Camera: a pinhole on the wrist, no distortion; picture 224 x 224 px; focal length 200.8 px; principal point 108.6 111.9 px. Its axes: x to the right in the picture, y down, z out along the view. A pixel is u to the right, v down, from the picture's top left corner.
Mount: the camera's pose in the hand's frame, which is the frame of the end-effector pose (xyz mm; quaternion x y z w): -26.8 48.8 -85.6 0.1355 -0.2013 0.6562 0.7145
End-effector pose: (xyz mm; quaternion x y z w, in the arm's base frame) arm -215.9 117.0 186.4 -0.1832 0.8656 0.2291 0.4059
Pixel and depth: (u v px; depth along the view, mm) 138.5 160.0 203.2
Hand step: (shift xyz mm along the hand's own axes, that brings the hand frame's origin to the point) -95.7 -12.5 104.3
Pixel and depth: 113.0 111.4 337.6
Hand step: -62.6 -99.3 215.7
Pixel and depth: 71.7 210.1 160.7
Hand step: -124.1 -42.8 36.9
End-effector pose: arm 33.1 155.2 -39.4 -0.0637 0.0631 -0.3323 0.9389
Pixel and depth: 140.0 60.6 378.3
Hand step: 31.0 -82.0 282.5
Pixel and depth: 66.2 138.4 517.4
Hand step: -157.7 -277.6 315.2
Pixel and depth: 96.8 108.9 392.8
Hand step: -65.5 -152.0 250.6
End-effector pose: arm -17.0 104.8 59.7 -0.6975 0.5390 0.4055 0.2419
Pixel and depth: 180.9 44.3 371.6
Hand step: 64.2 -15.9 313.3
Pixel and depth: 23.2 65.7 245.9
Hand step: -3.7 -161.9 86.7
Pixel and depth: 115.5 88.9 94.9
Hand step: -26.2 7.1 0.4
